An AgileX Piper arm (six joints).
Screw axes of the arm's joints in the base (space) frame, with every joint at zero. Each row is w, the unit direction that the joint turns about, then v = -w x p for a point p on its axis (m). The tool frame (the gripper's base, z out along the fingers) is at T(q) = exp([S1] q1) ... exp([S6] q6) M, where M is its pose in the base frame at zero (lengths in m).
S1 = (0, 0, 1, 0.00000, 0.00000, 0.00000)
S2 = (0, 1, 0, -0.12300, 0.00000, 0.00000)
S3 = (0, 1, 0, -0.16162, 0.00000, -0.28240)
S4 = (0.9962, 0, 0.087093, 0.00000, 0.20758, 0.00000)
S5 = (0, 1, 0, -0.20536, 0.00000, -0.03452)
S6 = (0.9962, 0, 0.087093, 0.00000, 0.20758, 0.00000)
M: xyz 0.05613 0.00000 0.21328 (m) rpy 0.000 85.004 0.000 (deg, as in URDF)
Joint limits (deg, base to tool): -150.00..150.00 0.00..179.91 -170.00..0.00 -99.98..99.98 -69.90..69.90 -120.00..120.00
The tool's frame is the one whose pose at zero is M.
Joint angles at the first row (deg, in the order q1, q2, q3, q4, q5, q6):
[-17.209 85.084 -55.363 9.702 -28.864 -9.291]
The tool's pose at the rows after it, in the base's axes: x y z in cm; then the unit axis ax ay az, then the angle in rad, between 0 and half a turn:
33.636 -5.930 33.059 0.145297 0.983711 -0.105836 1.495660
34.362 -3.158 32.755 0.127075 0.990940 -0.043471 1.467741
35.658 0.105 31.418 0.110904 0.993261 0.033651 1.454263
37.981 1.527 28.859 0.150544 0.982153 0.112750 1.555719
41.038 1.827 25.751 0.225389 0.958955 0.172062 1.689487
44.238 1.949 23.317 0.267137 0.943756 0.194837 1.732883
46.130 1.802 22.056 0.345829 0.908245 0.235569 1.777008
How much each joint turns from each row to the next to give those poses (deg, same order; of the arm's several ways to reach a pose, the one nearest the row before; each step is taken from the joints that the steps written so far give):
[8.657 -0.014 0.000 1.193 -1.221 2.163]
[4.827 1.083 0.001 -0.001 -2.212 2.338]
[5.527 3.436 -0.276 0.001 -3.931 3.290]
[1.969 5.873 -2.795 0.109 2.112 7.236]
[0.137 7.616 -5.108 1.283 3.923 8.325]
[-0.001 7.840 -6.499 1.393 0.388 3.532]
[0.000 4.454 -4.627 4.147 0.935 4.886]

